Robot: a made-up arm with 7 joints.
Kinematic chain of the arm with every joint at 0, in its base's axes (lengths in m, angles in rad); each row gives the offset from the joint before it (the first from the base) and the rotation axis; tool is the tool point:
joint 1: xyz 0 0 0 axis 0 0.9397 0.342
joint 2: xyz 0 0 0 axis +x
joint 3: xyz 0 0 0 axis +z
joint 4: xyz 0.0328 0 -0.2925 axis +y
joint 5: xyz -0.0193 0 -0.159 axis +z
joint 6: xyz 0 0 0 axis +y
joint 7: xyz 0 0 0 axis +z
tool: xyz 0 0 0
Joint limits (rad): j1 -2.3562..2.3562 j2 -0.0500..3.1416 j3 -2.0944..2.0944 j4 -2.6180..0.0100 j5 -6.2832..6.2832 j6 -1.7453..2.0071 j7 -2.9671..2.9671
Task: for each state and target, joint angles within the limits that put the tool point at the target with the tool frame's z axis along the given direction. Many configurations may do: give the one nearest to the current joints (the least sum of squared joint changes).
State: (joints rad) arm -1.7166 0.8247 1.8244 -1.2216 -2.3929 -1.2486 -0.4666
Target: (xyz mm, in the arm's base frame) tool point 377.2 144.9 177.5 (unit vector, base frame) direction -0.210 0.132 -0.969
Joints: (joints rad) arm -1.9887 0.5449 1.9456 -0.7379 -2.2024 -1.2523 -0.4666
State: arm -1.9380 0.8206 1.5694 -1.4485 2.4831 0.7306 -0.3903
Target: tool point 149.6 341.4 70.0 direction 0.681 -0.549 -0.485
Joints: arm -1.4395 0.9822 1.7355 -1.4621 2.2497 0.4423 -0.3903
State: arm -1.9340 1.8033 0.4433 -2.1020 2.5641 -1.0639 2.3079
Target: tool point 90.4 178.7 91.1 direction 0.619 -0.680 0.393
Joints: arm -1.5153 0.8346 1.3552 -2.5477 1.9537 -0.9879 2.3079
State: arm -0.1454 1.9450 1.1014 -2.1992 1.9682 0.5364 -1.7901
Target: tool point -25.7 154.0 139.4 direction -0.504 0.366 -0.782
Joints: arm -0.4318 1.6580 1.4977 -2.6161 1.0966 1.0618 -1.7901
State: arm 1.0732 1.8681 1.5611 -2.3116 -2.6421 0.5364 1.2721
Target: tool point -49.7 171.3 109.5 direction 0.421 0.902 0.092
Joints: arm 0.4846 1.4035 2.0944 -2.6162 -2.2449 0.9364 1.2721
